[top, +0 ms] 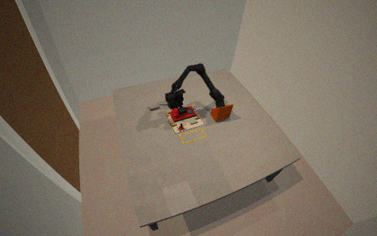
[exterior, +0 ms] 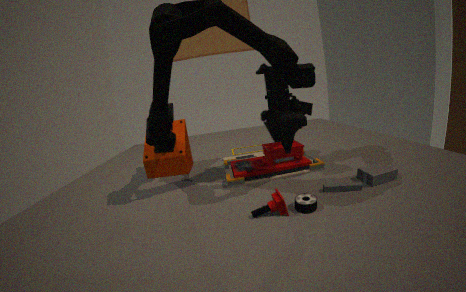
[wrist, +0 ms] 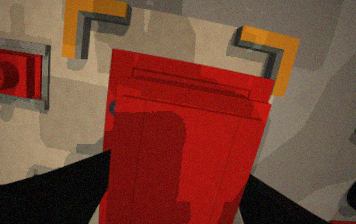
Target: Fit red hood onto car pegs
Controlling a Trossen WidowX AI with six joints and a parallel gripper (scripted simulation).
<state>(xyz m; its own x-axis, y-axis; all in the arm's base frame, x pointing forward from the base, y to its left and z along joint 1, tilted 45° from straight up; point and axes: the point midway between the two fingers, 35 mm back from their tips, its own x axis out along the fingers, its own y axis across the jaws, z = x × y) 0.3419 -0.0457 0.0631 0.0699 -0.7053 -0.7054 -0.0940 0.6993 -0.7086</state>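
The red hood lies right at my gripper tip. The rest, counted from my gripper tip: black wheel 10 mm behind, 200 mm to the right, 40 mm below; grey engine block 30 mm below; jig 30 mm behind, 30 mm to the left, 40 mm below.
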